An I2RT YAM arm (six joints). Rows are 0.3 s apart.
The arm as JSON. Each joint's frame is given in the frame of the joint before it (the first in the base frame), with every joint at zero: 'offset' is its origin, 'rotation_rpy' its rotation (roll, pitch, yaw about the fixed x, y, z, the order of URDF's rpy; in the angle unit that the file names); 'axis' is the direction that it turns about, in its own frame. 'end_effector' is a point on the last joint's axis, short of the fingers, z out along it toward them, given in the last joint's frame.
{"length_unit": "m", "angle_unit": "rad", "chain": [
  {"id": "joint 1", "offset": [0.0, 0.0, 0.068], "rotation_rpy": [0.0, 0.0, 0.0], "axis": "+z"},
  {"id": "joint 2", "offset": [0.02, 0.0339, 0.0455], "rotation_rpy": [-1.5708, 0.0, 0.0], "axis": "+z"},
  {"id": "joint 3", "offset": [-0.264, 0.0, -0.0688], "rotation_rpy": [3.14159, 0.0, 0.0], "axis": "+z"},
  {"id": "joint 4", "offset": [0.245, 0.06, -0.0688], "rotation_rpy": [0.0, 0.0, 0.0], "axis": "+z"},
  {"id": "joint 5", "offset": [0.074, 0.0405, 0.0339], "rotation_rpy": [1.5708, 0.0, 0.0], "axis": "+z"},
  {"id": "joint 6", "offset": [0.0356, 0.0, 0.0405], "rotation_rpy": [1.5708, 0.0, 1.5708], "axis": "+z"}
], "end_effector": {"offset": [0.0, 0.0, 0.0], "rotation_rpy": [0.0, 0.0, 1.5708]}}
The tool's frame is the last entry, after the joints.
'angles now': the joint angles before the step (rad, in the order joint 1, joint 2, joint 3, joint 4, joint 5, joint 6). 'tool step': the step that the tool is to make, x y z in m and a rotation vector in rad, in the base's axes. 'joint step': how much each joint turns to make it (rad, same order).
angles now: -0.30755, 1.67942, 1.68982, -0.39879, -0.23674, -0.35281
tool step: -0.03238, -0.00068, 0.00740, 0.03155, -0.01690, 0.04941
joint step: -0.03765, -0.10968, -0.08956, -0.01422, -0.09395, -0.00001
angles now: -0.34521, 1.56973, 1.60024, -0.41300, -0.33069, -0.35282
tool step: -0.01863, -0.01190, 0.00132, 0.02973, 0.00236, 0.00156
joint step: -0.05619, -0.04469, -0.03449, -0.02213, -0.06361, 0.00316
